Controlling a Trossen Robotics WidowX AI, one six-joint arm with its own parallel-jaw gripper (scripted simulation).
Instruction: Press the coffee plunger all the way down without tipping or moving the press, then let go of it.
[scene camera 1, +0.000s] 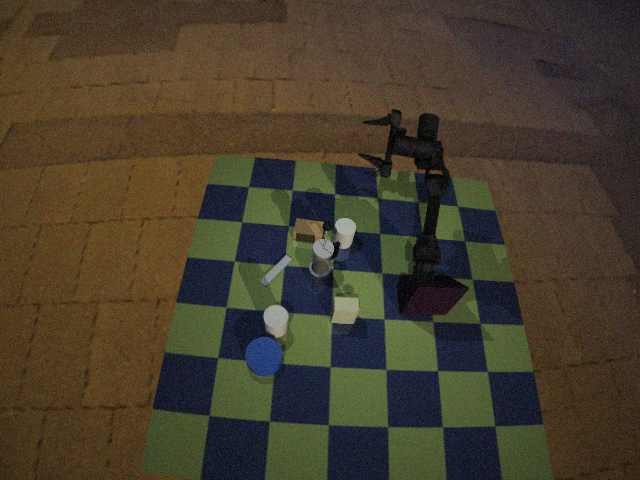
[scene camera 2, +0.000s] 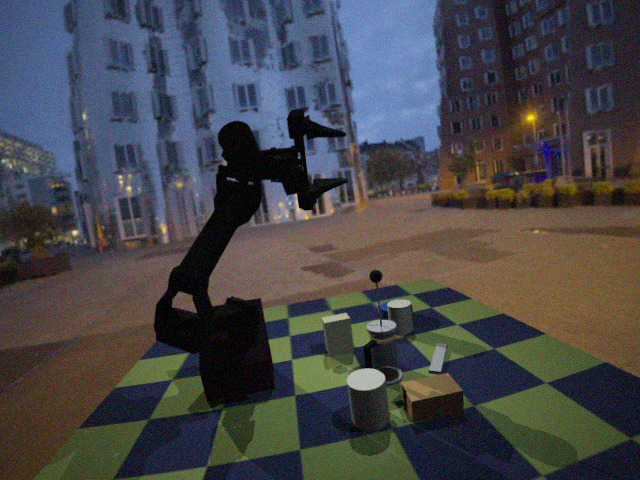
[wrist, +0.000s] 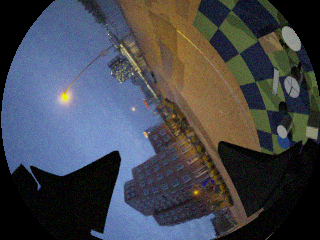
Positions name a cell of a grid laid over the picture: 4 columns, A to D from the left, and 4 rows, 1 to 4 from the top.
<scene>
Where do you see a coffee press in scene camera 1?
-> At B3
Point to my gripper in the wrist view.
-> At C3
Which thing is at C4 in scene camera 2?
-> A cardboard box.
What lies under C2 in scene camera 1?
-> My gripper.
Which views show my gripper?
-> Scene camera 1, scene camera 2 and the wrist view: all of them.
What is my gripper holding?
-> Nothing.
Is my gripper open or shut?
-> Open.
</scene>
